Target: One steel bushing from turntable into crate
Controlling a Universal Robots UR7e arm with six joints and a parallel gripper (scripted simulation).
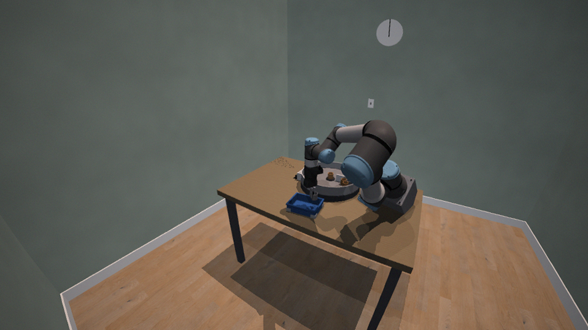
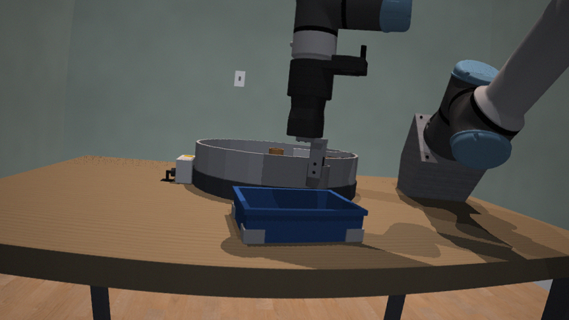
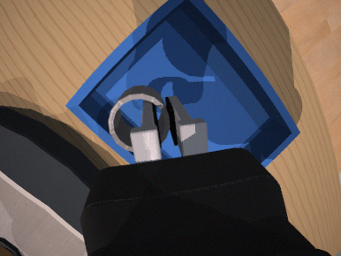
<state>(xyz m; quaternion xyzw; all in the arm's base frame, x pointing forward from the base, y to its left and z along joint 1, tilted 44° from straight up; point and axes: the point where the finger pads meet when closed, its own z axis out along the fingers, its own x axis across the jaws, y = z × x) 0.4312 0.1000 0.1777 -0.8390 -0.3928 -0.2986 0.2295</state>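
Now: the blue crate 8 cm below my hand, 4 cm ahead of it and 2 cm to the left of it. The rest, counted from my hand: grey round turntable: 33 cm to the right, 5 cm below, 1 cm ahead.
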